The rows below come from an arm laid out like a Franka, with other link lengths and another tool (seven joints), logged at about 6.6 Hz.
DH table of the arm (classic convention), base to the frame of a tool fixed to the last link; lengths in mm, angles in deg. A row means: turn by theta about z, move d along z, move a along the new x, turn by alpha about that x. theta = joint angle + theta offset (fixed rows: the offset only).
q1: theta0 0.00; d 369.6; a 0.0; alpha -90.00
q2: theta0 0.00; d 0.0; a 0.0; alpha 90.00
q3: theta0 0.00; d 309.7; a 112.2; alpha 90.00
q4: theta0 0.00; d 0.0; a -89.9; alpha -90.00
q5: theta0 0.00; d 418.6; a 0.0; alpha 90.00
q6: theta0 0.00; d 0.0; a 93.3; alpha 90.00
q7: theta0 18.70; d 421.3; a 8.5; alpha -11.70
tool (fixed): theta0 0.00; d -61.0; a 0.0; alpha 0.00
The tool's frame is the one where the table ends.
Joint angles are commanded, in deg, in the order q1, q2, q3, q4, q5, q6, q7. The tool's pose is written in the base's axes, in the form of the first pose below.
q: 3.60, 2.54, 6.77, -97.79, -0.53, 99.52, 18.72
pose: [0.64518 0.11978 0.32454 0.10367 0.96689 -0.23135 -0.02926]
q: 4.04, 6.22, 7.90, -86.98, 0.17, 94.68, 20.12
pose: [0.66924 0.14636 0.37384 0.08536 0.96869 -0.23262 -0.01548]
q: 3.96, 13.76, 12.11, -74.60, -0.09, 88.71, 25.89
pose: [0.68175 0.19343 0.38840 0.07507 0.96550 -0.24722 -0.03265]
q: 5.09, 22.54, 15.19, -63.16, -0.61, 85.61, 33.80
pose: [0.70101 0.23914 0.38078 0.05810 0.95586 -0.28345 -0.05111]
